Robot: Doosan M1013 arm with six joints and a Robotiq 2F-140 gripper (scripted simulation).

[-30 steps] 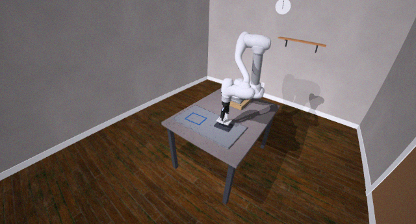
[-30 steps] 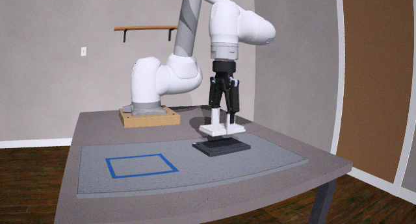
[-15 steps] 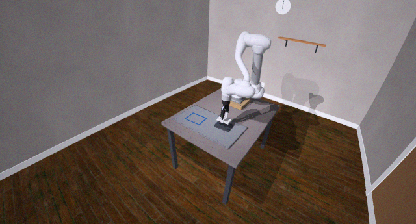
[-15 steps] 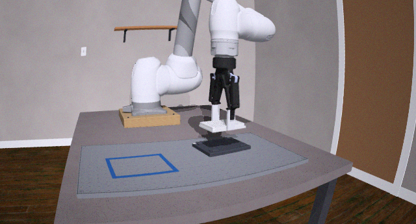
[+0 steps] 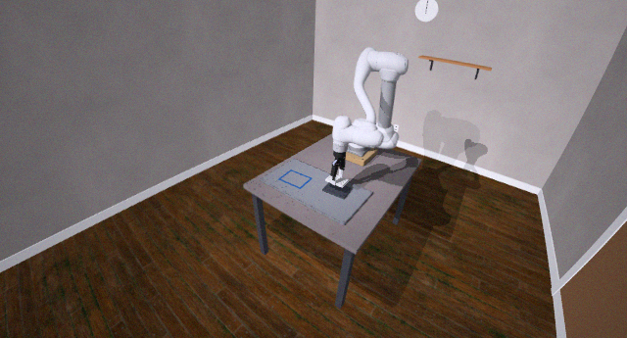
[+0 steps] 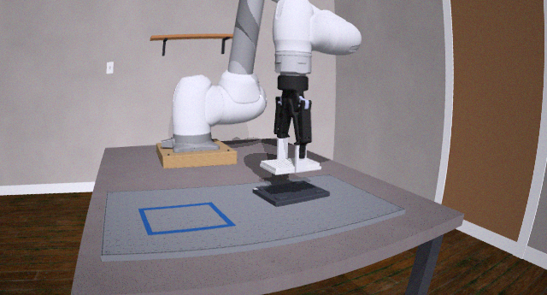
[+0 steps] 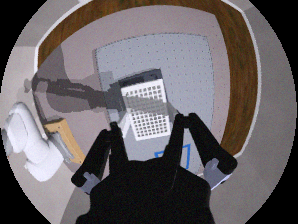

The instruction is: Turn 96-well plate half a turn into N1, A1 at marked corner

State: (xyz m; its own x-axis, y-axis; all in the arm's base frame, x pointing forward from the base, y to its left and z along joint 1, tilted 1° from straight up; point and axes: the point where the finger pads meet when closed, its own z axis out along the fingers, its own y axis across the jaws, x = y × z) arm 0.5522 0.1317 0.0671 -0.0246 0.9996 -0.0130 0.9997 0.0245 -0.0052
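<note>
Right now my hand is 10 mm to the right of the dark plate nest N1 and 100 mm above it. The rest, counted from my hand: white 96-well plate 20 mm below.
</note>
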